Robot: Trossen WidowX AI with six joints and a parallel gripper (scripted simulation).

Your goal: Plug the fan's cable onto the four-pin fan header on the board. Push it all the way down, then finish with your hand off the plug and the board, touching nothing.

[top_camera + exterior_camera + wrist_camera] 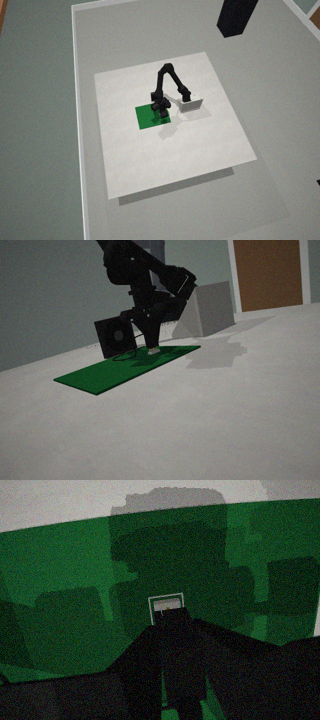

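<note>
The white four-pin fan header is 10 mm ahead of my gripper tip and 30 mm below it. Also, from my gripper tip: black plug 10 mm ahead, 10 mm above; green board 90 mm ahead, 20 mm to the right, 40 mm below; black fan 170 mm to the right, 30 mm above.
</note>
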